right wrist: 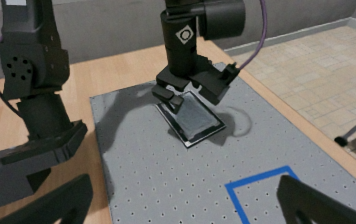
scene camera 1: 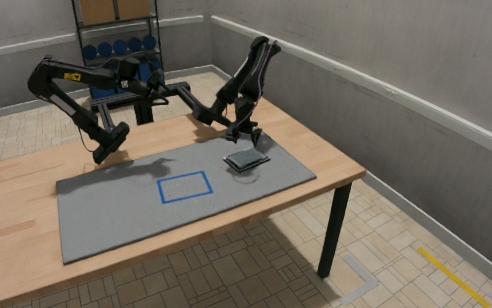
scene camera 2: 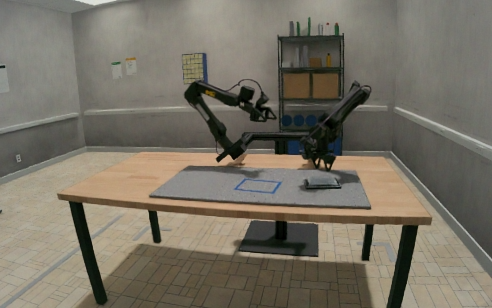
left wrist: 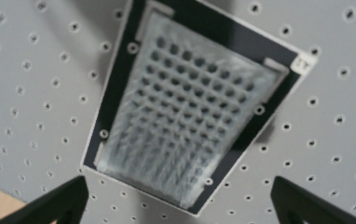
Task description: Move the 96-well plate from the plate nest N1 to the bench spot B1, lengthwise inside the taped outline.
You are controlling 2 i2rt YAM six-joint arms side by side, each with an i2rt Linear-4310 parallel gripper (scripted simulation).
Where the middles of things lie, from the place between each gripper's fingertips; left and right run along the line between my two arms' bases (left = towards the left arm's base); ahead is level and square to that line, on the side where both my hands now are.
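Labels:
My right hand [scene camera 1: 170, 98] is 26 cm to the right of the clear 96-well plate [left wrist: 168, 144], 16 cm short of it and 27 cm above it.
Relative to the plate, my left gripper is 10 mm short of it and 60 mm above it.

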